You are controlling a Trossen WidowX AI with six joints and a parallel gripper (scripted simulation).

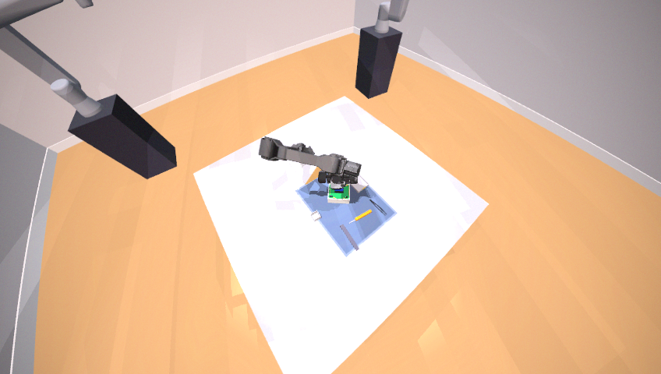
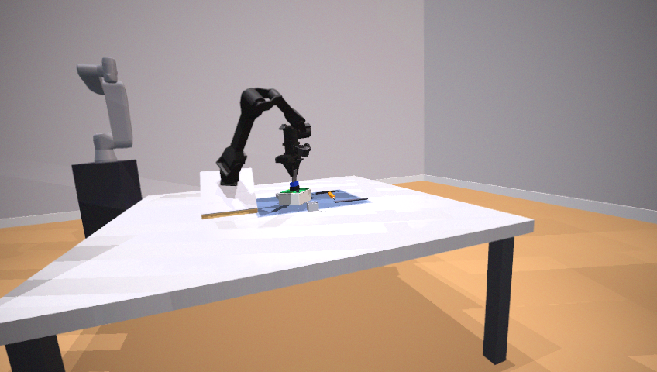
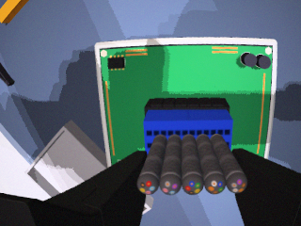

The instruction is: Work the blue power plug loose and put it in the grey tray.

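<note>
Right now the blue power plug is 3 cm below my gripper tip. From my gripper tip the other things lie so: blue mat: 12 cm below, 5 cm ahead, 1 cm to the left; then dark bar: 23 cm ahead, 11 cm below, 7 cm to the right.
</note>
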